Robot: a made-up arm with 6 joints. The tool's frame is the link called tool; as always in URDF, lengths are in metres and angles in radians. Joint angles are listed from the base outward. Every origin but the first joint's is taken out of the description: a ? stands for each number. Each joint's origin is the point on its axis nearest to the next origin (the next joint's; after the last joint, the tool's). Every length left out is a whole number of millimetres.
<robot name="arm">
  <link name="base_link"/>
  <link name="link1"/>
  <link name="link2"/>
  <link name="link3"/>
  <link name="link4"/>
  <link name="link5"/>
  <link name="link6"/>
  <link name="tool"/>
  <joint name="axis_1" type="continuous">
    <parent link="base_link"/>
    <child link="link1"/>
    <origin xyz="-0.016 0.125 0.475" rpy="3.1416 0 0"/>
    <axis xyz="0 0 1"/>
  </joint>
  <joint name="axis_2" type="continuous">
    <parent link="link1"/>
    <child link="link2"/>
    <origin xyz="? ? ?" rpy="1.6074 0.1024 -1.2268"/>
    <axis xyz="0 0 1"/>
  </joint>
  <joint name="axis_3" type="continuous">
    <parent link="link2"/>
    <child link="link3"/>
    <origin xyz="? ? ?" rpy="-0.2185 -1.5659 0"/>
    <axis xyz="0 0 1"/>
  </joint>
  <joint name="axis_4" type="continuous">
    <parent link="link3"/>
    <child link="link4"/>
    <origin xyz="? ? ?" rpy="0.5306 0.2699 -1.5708"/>
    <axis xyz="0 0 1"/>
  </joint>
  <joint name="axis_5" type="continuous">
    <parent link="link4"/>
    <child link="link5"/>
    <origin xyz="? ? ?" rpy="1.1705 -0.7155 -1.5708"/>
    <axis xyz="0 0 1"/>
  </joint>
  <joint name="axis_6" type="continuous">
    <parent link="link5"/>
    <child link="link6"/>
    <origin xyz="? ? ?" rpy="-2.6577 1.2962 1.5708"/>
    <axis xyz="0 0 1"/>
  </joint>
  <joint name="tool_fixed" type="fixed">
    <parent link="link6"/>
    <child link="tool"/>
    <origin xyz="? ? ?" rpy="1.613 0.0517 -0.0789"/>
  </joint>
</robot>
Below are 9 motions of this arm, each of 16 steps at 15 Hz.
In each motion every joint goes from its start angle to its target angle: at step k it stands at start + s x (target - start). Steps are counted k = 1, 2, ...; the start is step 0. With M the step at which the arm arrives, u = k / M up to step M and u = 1 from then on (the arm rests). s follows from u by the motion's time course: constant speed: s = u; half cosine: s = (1 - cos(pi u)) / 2; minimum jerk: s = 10 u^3 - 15 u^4 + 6 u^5.
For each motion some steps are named. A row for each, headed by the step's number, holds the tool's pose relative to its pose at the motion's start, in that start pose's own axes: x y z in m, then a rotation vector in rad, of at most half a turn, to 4 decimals.
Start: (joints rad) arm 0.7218 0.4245 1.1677 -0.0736 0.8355 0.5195
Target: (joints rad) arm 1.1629 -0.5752 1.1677 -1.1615 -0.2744 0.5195
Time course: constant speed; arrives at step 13
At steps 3, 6, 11, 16:
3: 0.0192 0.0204 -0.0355 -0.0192 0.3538 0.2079
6: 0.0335 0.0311 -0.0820 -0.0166 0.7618 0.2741
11: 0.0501 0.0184 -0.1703 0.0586 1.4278 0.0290
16: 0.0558 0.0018 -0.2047 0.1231 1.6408 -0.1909

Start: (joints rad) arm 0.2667 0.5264 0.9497 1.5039 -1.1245 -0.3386
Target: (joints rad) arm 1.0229 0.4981 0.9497 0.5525 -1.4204 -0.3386
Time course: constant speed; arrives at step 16
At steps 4, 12, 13, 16:
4: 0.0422 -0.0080 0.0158 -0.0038 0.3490 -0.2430
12: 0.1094 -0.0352 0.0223 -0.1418 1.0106 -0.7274
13: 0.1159 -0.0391 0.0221 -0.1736 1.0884 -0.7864
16: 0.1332 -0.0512 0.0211 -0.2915 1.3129 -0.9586

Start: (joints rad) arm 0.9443 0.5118 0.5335 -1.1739 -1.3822 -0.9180
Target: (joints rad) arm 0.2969 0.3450 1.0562 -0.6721 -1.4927 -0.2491
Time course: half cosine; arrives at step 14
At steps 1, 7, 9, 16:
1: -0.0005 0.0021 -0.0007 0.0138 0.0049 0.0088
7: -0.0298 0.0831 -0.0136 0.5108 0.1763 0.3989
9: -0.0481 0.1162 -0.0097 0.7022 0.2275 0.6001
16: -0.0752 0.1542 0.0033 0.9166 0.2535 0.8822

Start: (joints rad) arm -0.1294 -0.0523 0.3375 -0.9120 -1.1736 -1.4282
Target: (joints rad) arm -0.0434 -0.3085 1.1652 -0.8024 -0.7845 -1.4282
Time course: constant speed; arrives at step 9
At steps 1, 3, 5, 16:
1: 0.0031 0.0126 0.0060 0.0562 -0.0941 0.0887
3: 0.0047 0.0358 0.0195 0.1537 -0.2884 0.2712
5: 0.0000 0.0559 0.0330 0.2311 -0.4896 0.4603
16: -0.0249 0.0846 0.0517 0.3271 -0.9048 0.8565

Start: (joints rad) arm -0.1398 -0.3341 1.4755 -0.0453 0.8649 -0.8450
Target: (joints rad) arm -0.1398 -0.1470 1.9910 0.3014 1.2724 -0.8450
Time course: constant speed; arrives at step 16
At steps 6, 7, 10, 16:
6: -0.0116 0.0052 0.0070 -0.2852 -0.2708 0.0663
7: -0.0136 0.0061 0.0069 -0.3364 -0.3122 0.0742
10: -0.0190 0.0088 0.0047 -0.4960 -0.4291 0.0920
16: -0.0257 0.0117 -0.0083 -0.8394 -0.6270 0.1008

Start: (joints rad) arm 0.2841 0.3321 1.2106 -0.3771 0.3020 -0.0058
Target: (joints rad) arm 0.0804 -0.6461 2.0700 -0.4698 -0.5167 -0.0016
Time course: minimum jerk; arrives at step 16
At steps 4, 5, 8, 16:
4: 0.0205 -0.0004 -0.0094 -0.0289 -0.0061 -0.0834
5: 0.0351 -0.0020 -0.0162 -0.0514 -0.0113 -0.1415
8: 0.0903 -0.0176 -0.0430 -0.1555 -0.0323 -0.3503
16: 0.1566 -0.0609 -0.0817 -0.3392 -0.0218 -0.5698

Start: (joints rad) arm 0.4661 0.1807 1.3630 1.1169 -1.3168 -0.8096
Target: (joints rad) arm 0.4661 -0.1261 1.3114 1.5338 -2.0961 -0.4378
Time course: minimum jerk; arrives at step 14
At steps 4, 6, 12, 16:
4: -0.0049 -0.0106 -0.0031 0.0620 0.0725 -0.0305
6: -0.0125 -0.0263 -0.0088 0.1602 0.1969 -0.0693
12: -0.0354 -0.0626 -0.0267 0.4269 0.6113 -0.1339
16: -0.0364 -0.0637 -0.0274 0.4366 0.6292 -0.1356

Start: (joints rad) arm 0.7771 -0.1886 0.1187 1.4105 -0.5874 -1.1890
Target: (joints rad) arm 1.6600 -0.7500 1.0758 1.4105 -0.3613 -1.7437
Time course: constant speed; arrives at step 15
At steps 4, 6, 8, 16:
4: -0.0501 -0.0906 0.0114 0.3916 -0.3403 0.2312
6: -0.0694 -0.1454 0.0026 0.6141 -0.5073 0.3082
8: -0.0832 -0.2026 -0.0181 0.8520 -0.6695 0.3562
16: -0.0855 -0.3675 -0.1839 1.7755 -1.1599 0.2554

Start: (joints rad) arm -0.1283 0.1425 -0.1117 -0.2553 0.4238 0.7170
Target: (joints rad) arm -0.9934 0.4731 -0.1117 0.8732 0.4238 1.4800
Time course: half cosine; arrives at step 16
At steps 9, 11, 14, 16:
9: -0.0613 0.0785 0.0106 0.4136 -0.2206 0.1693
11: -0.0780 0.1009 0.0168 0.5770 -0.2662 0.2488
14: -0.0954 0.1238 0.0265 0.7557 -0.3016 0.3488
16: -0.0991 0.1285 0.0290 0.7937 -0.3076 0.3721

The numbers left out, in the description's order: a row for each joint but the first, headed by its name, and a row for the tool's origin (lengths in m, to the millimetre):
axis_2: 0.11 0.094 0
axis_3: 0.173 0.131 0
axis_4: -0.108 0.014 0
axis_5: -0.038 0.044 0
axis_6: -0.02 -0.005 0
tool: 0.072 -0.007 0

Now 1 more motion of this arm.
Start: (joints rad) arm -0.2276 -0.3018 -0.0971 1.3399 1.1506 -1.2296
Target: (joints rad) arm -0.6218 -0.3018 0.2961 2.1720 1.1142 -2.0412
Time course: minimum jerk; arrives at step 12
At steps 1, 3, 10, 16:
1: 0.0004 0.0003 0.0003 -0.0051 -0.0045 -0.0005
3: 0.0085 0.0073 0.0061 -0.1054 -0.0911 -0.0045
10: 0.0615 0.1136 -0.0217 -0.9407 -0.7054 0.4445
16: 0.0626 0.1182 -0.0264 -0.9684 -0.7232 0.4816

